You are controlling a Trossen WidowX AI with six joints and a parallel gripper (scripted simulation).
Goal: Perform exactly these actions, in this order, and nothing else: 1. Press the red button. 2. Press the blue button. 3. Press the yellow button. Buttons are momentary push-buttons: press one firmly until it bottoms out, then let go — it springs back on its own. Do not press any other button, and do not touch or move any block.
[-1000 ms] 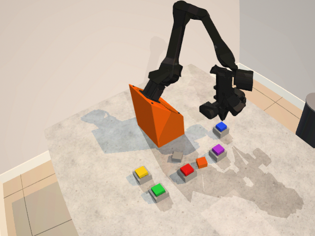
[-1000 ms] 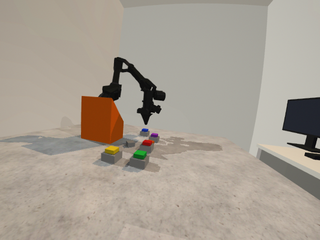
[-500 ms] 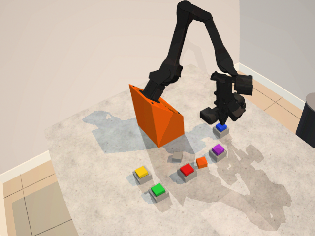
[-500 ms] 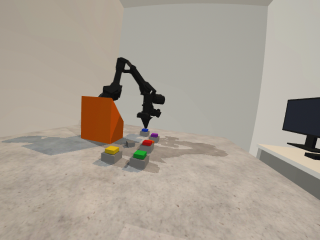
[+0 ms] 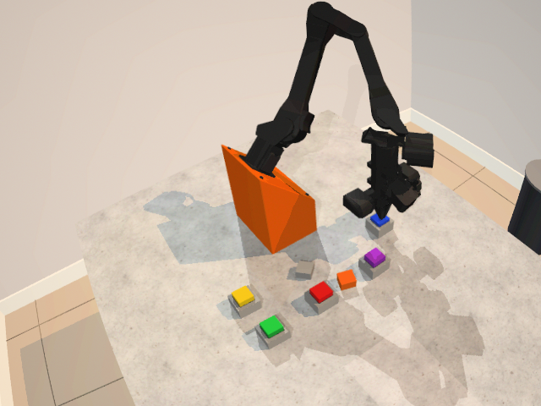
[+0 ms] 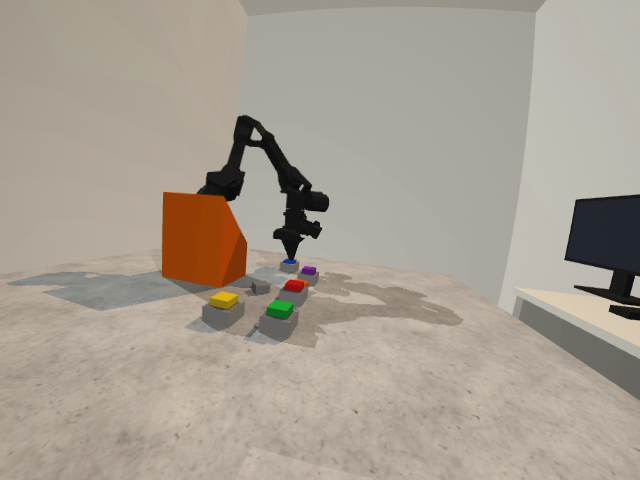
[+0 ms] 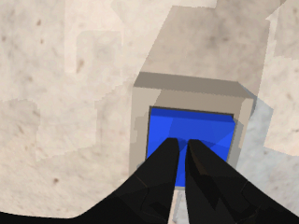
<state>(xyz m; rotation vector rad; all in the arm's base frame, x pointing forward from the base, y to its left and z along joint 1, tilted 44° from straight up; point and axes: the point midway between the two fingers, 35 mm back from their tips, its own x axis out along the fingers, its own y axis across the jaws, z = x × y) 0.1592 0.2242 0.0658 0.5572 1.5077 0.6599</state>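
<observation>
The blue button lies 1 cm below my gripper tip. Round my gripper tip: grey block: 21 cm to the right, 2 cm below, 1 cm ahead; orange block: 16 cm to the right, 8 cm ahead, 2 cm below; purple button: 9 cm to the right, 8 cm ahead.
</observation>
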